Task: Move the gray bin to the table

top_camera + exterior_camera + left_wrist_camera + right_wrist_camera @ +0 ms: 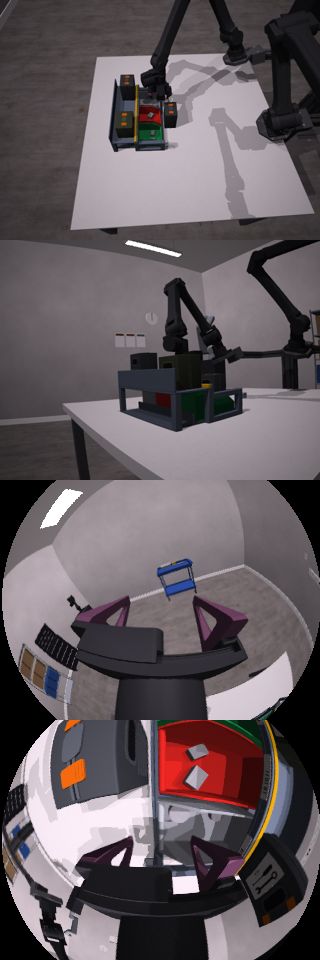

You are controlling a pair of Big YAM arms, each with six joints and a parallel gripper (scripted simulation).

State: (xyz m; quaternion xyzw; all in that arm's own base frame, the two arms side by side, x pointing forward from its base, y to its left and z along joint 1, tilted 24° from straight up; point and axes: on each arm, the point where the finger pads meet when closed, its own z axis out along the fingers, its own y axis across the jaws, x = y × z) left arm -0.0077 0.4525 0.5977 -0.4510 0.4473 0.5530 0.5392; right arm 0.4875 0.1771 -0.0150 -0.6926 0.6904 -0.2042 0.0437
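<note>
The gray bin lies 8 cm ahead of my right hand, 1 cm to the right of it and 4 cm below it. From my right hand the other things lie so: green bin 11 cm ahead, 21 cm to the left, 4 cm below; then red bin 10 cm ahead, 10 cm to the left, 4 cm below; then shelf 12 cm ahead, 9 cm to the left, 1 cm below.
</note>
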